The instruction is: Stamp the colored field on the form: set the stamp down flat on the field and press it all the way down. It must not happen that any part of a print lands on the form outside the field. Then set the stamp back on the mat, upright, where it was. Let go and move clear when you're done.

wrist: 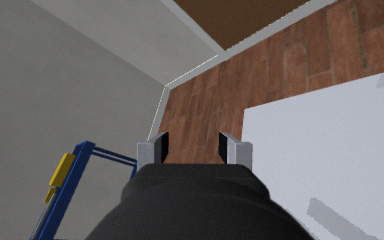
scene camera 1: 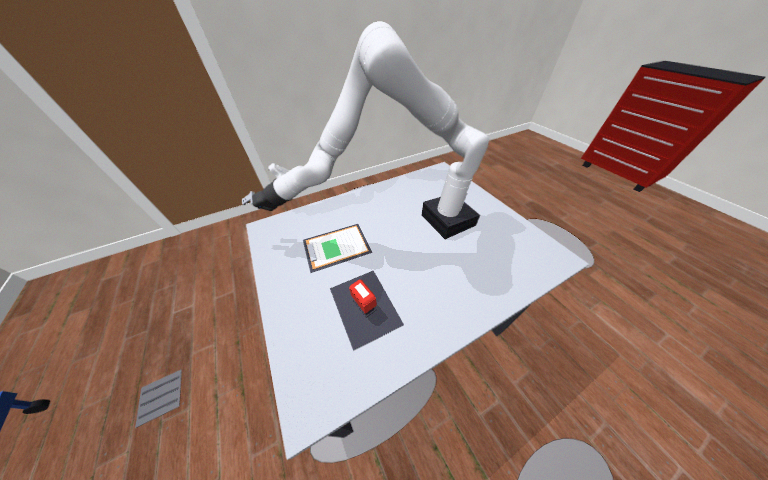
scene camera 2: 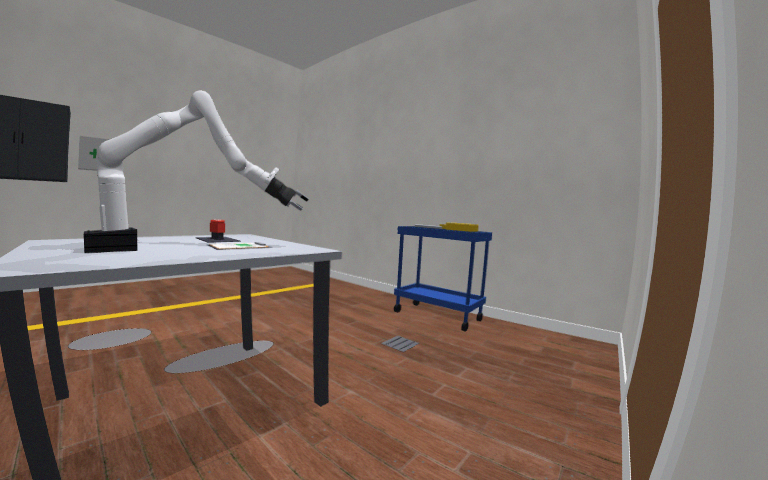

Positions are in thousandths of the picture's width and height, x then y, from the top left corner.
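A dark mat (scene camera 1: 467,684) lies 75 cm from the lens, while a form (scene camera 1: 441,514) is 94 cm from the lens. The marked spots on the form and the dark mat are 35 cm apart.
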